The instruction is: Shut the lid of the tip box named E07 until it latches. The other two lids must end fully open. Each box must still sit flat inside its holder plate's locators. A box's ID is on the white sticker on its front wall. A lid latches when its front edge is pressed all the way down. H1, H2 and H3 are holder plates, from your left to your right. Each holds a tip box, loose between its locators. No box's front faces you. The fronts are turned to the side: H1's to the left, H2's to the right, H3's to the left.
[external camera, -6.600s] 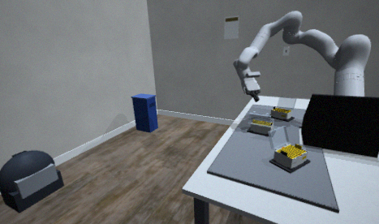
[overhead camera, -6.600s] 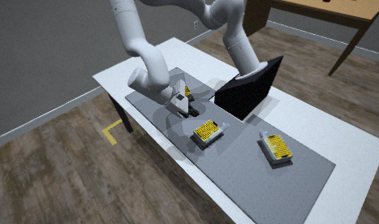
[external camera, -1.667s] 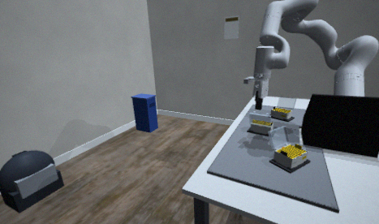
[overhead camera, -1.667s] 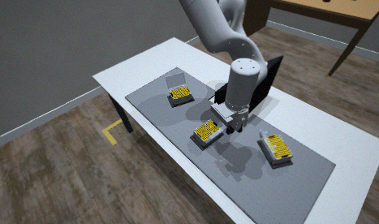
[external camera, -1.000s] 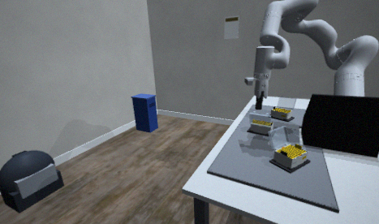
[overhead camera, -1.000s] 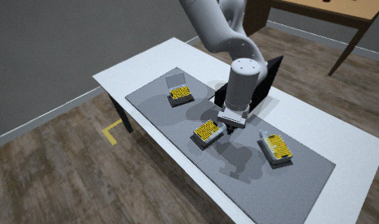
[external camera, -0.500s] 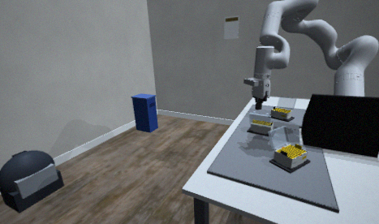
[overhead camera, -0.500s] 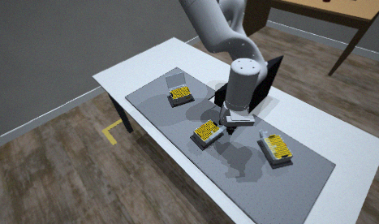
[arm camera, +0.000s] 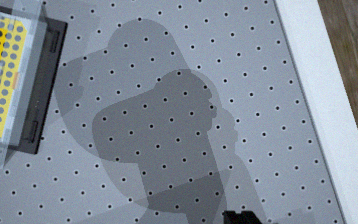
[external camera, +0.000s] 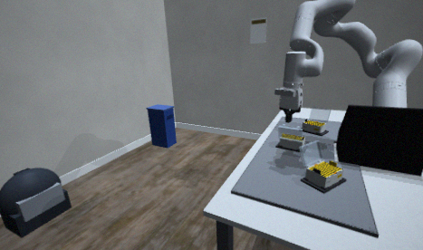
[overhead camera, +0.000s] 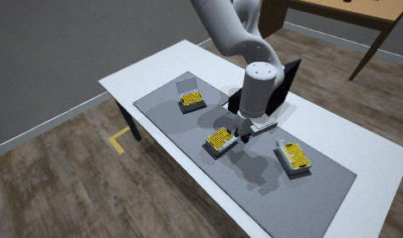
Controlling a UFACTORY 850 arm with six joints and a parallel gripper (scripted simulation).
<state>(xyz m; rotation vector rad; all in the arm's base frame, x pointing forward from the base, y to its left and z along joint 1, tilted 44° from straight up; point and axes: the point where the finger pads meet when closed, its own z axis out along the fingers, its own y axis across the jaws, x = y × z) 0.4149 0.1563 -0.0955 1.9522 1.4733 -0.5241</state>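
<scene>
Now: hand 11 cm above the clear lid, 7 cm to the left of it and 1 cm past it. Round my hand: tip box lid (13 cm to the left, 13 cm behind, 11 cm below); tip box (17 cm behind, 16 cm to the left, 14 cm below).
</scene>
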